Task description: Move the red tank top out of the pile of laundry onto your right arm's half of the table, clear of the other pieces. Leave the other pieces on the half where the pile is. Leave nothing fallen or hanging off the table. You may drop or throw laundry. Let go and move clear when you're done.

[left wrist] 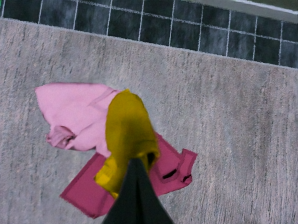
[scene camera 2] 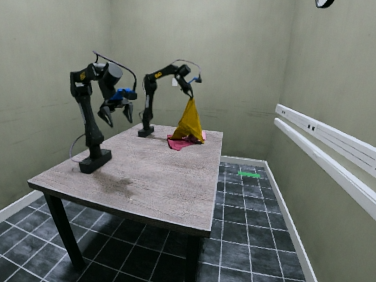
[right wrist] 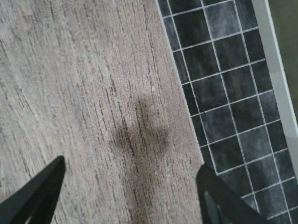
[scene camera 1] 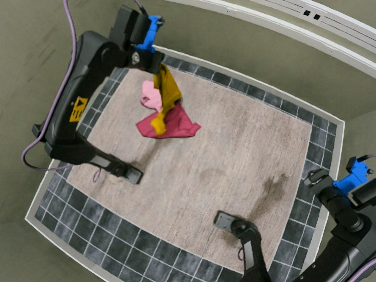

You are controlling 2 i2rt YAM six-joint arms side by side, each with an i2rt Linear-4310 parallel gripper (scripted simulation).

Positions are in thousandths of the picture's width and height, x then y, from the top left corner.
Observation:
In view: the left gripper (scene camera 1: 422,222), the right gripper (scene camera 1: 847,640), a yellow piece (scene camera 1: 451,328) and a pink piece (left wrist: 260,498).
The yellow piece shows as well in the left wrist view (left wrist: 438,592) and in scene camera 2 (scene camera 2: 504,441). The left gripper is seen too in the left wrist view (left wrist: 451,734). The right gripper also shows in scene camera 2 (scene camera 2: 326,445) and in the right wrist view (right wrist: 455,743).

